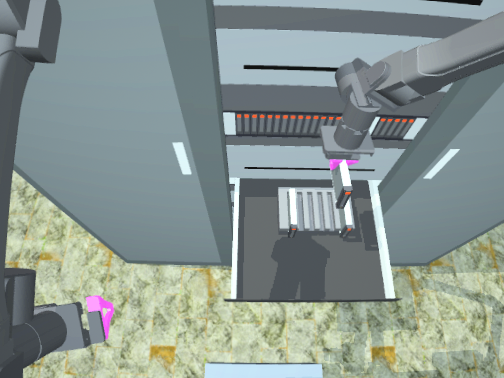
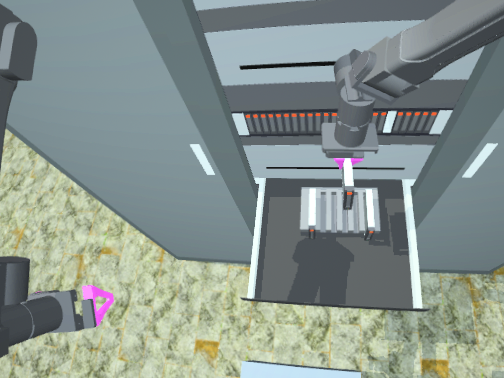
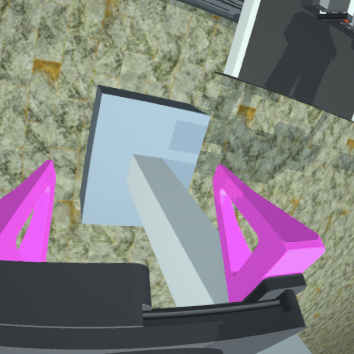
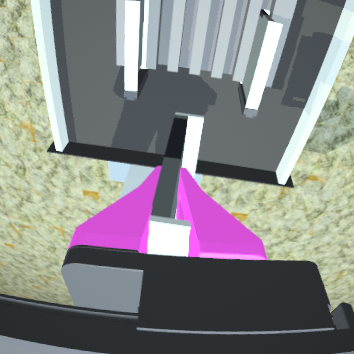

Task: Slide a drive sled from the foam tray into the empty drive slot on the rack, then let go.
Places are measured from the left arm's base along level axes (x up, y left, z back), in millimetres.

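Pixels of known places: left gripper, fingertip midpoint: [image 1: 87,311] [image 2: 92,299] [image 3: 136,169]; right gripper, fingertip midpoint: [image 1: 333,167] [image 2: 342,166] [image 4: 170,175].
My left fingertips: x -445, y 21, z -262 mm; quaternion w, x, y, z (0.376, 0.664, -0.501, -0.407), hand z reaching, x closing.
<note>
Ahead of a thing's pixels: the offset from my left fingertips to its top centre. "spot": to the spot under its first point.
My right gripper [image 1: 344,163] [image 2: 348,163] [image 4: 170,175] is shut on a drive sled @(dx +14, dy -469, dz -289 mm) [image 1: 343,180] [image 2: 348,177] [image 4: 193,142], white with a dark side and an orange-marked end, held above the slotted grey foam tray @(dx -301, dy -471, dz -336 mm) [image 1: 283,210] [image 2: 304,215] [image 4: 121,40]. Two more sleds stand in the tray, a left one @(dx -245, dy -397, dz -309 mm) [image 1: 293,210] [image 2: 312,207] [image 4: 131,50] and a right one @(dx -245, dy -547, dz -309 mm) [image 1: 349,219] [image 2: 370,210] [image 4: 262,70]. The rack's row of orange-tipped drives @(spot: dx -52, dy -348, dz -438 mm) [image 1: 280,125] [image 2: 290,123] is broken by a pale strip @(dx -1, dy -570, dz -498 mm) [image 2: 389,121]; whether this is the empty slot I cannot tell. My left gripper [image 1: 106,317] [image 2: 100,305] [image 3: 136,169] is open and empty.
The foam tray lies in a pulled-out dark drawer with pale side walls [image 1: 235,250] [image 2: 257,240] [image 3: 243,45] [image 4: 47,75]. Large grey panels [image 1: 110,125] [image 2: 100,100] flank the rack. A pale blue block [image 1: 262,371] [image 2: 300,371] [image 3: 120,125] with a grey post stands in front of the drawer.
</note>
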